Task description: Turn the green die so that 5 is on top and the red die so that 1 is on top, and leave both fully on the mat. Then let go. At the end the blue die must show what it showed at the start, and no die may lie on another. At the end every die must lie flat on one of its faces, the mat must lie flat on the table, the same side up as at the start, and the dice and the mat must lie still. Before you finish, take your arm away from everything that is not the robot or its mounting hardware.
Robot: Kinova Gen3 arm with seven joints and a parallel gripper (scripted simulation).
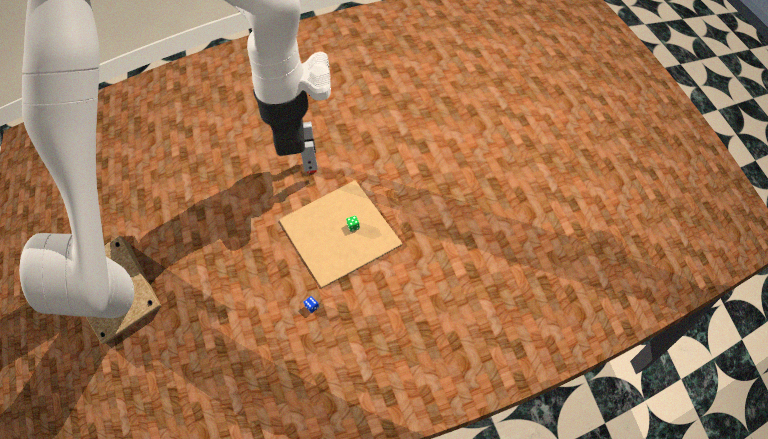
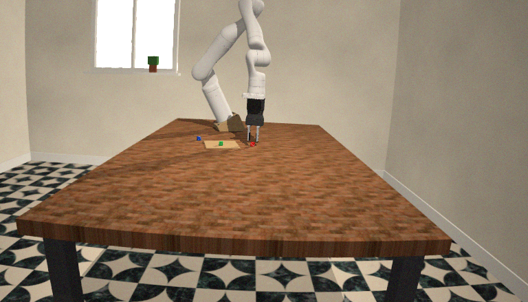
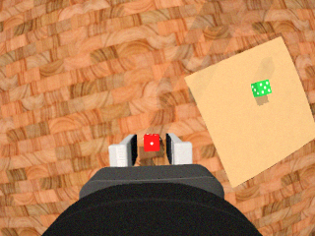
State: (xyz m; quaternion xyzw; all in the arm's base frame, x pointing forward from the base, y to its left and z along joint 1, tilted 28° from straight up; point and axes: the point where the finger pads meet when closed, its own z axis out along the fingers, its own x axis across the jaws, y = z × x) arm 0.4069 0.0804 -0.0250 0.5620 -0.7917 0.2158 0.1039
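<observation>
The red die is 3 cm below my hand. Round my hand: tan mat: 2 cm behind, 13 cm to the right, 4 cm below; green die: 1 cm ahead, 14 cm to the right, 3 cm below; blue die: 11 cm behind, 23 cm to the right, 3 cm below.
</observation>
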